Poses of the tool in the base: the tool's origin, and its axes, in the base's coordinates. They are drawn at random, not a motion.
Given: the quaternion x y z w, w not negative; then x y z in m.
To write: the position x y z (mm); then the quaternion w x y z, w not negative. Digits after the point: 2 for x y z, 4 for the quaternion.
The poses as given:
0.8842 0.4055 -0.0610 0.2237 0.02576 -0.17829 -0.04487
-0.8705 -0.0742 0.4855 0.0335 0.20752 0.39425 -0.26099
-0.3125 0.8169 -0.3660 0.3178 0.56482 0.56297 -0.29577
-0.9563 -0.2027 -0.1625 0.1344 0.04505 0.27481 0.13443
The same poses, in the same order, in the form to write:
25.76 -178.29 -44.87 0.2237 0.8842 0.4055 -0.0610
207.52 394.25 -260.99 0.0335 -0.8705 -0.0742 0.4855
564.82 562.97 -295.77 0.3178 -0.3125 0.8169 -0.3660
45.05 274.81 134.43 0.1344 -0.9563 -0.2027 -0.1625

